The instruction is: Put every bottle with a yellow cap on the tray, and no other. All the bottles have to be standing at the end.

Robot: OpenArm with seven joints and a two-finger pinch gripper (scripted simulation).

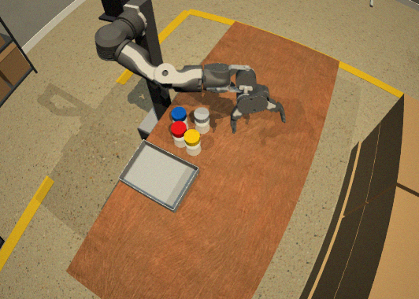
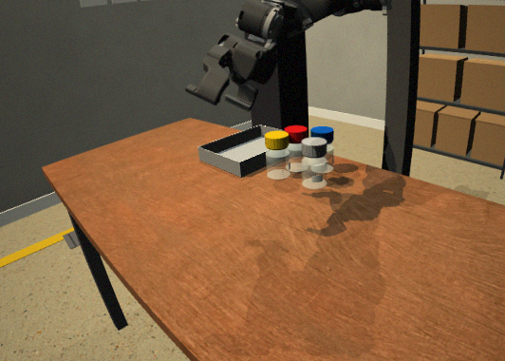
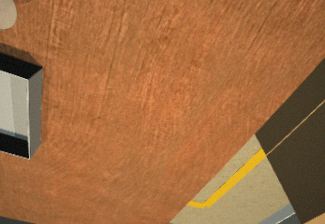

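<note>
Right now the yellow-capped bottle is 20 cm behind my hand, 7 cm to the right of it and 17 cm below it. Also, from my hand: blue-capped bottle 30 cm behind, 1 cm to the right, 17 cm below; then red-capped bottle 26 cm behind, 6 cm to the right, 17 cm below; then grey-capped bottle 22 cm behind, 3 cm to the left, 17 cm below.
</note>
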